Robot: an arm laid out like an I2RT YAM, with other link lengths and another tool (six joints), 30 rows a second.
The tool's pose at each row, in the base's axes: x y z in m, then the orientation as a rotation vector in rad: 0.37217 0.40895 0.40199 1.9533 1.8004 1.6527; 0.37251 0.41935 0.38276 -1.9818 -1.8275 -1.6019; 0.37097 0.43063 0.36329 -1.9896 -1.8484 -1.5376; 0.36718 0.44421 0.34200 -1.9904 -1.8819 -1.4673; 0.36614 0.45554 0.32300 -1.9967 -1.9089 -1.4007; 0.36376 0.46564 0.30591 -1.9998 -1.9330 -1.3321; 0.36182 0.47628 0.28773 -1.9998 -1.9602 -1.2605; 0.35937 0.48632 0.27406 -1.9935 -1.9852 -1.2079; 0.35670 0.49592 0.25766 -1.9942 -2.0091 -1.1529; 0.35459 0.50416 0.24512 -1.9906 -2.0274 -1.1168; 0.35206 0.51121 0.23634 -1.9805 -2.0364 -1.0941; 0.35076 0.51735 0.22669 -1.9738 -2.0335 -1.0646; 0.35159 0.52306 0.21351 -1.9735 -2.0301 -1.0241
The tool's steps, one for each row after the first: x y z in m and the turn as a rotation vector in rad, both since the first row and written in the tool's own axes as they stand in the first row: -0.00507 -0.01512 0.01496 0.0396 -0.0189 0.0093; -0.00925 -0.03202 0.02930 0.0800 -0.0387 0.0116; -0.01244 -0.05241 0.04433 0.1261 -0.0596 0.0052; -0.01639 -0.06868 0.05883 0.1669 -0.0830 0.0017; -0.01968 -0.08432 0.07085 0.2099 -0.1046 -0.0002; -0.02339 -0.10049 0.08397 0.2553 -0.1268 -0.0049; -0.02448 -0.11404 0.09440 0.2903 -0.1414 -0.0130; -0.02762 -0.12929 0.10562 0.3234 -0.1616 -0.0201; -0.02936 -0.14130 0.11470 0.3463 -0.1733 -0.0273; -0.02941 -0.15089 0.12112 0.3645 -0.1747 -0.0305; -0.03097 -0.15983 0.12820 0.3871 -0.1762 -0.0235; -0.03560 -0.16929 0.13800 0.4138 -0.1848 -0.0140
